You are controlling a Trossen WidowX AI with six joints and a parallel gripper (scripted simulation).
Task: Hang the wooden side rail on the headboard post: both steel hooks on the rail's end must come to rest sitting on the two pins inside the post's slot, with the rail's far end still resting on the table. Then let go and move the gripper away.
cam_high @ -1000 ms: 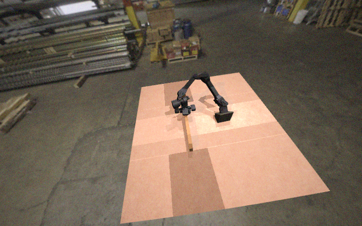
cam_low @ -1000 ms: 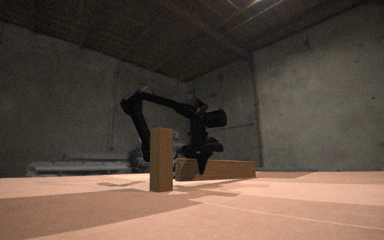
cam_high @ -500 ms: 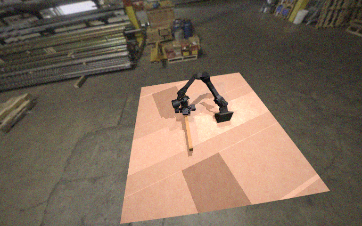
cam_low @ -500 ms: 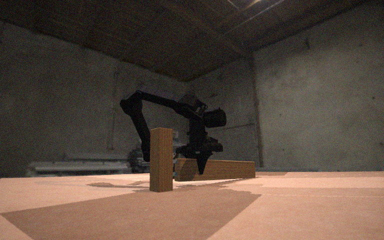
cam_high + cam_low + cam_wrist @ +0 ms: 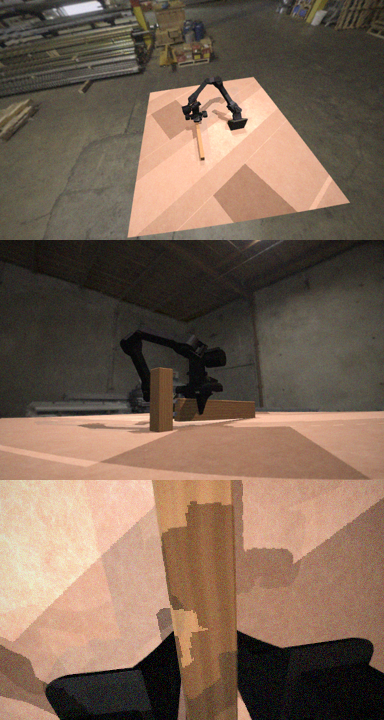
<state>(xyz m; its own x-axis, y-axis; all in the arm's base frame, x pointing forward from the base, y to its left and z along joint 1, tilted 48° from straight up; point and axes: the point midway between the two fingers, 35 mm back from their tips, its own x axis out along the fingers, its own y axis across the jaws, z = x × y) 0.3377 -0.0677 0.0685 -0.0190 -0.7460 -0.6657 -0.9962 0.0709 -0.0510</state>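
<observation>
Right now my gripper tip is 140 mm to the left of the headboard post, 40 mm below it and 10 mm past it.
</observation>
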